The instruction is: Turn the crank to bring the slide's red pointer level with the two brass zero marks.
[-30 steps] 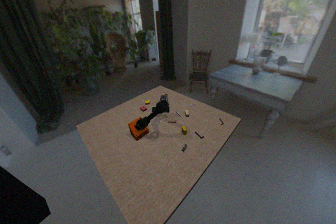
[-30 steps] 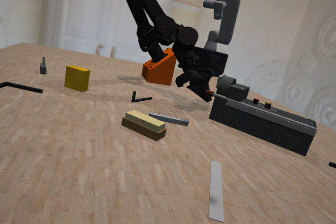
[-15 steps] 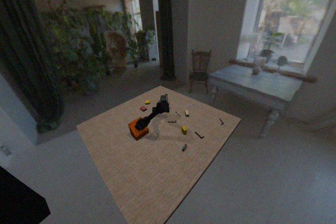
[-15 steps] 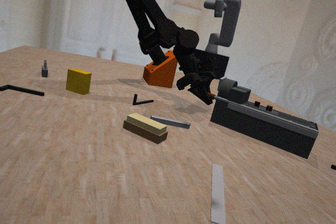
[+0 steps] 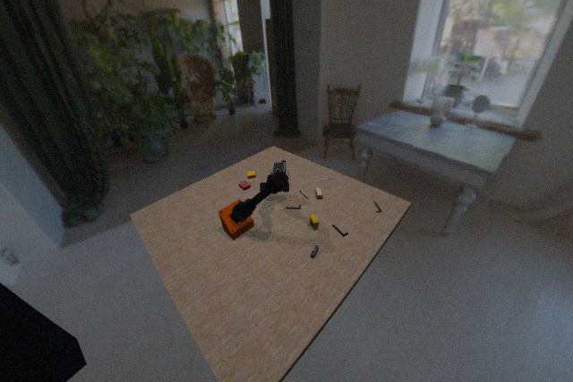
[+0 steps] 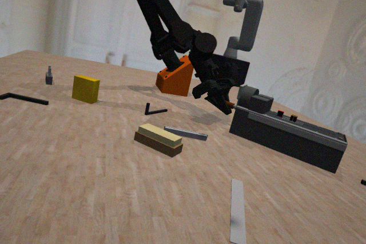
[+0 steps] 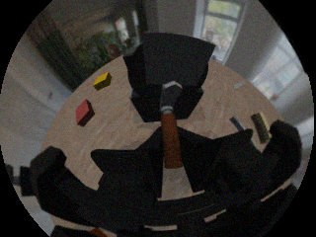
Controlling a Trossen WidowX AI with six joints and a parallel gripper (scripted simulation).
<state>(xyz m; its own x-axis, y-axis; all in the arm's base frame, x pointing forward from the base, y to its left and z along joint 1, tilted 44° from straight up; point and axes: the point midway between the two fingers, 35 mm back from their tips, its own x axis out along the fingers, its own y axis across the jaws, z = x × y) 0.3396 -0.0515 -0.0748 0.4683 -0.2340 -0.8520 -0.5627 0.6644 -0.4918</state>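
My gripper tip is 20 mm below the brown crank handle, 20 mm past it and 10 mm to the left of it. From my gripper tip the other things lie so: red pointer: 110 mm ahead, 70 mm to the left, 50 mm above; red block: 240 mm to the left, 70 mm behind, 20 mm below; grey bar: 170 mm to the right, 80 mm ahead, 30 mm below.
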